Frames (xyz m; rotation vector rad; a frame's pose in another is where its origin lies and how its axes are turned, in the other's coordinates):
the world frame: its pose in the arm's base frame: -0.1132 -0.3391 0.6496 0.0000 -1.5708 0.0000
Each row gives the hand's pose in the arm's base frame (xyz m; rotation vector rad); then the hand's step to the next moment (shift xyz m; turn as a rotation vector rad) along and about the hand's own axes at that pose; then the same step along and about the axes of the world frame.
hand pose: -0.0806 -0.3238 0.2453 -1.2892 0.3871 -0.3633
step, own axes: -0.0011 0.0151 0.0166 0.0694 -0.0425 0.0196
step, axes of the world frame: -0.0107 0.0182 -0.0075 0.0406 -0.0260 -0.0684
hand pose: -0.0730 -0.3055 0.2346 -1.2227 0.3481 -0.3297
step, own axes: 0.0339 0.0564 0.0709 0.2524 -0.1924 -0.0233
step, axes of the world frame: -0.0350 0.0632 -0.0644 0.1550 -0.1866 -0.2060
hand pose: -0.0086 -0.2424 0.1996 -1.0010 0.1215 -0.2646
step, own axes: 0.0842 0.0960 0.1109 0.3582 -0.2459 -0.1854
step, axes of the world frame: -0.0199 0.1162 -0.1212 0.1154 -0.3750 -0.2630
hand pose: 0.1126 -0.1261 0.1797 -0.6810 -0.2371 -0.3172
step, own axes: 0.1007 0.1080 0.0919 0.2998 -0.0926 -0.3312
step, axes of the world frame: 0.0387 0.1176 -0.1221 -0.1013 -0.3451 -0.2807
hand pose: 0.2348 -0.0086 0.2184 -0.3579 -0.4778 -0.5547
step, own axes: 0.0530 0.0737 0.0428 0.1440 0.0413 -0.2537
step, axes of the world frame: 0.0489 0.0556 -0.0678 -0.1440 -0.1398 -0.2157
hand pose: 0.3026 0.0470 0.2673 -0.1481 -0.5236 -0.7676
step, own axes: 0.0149 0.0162 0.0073 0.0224 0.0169 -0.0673
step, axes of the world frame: 0.0147 0.0046 -0.0173 -0.0458 -0.0230 -0.0519
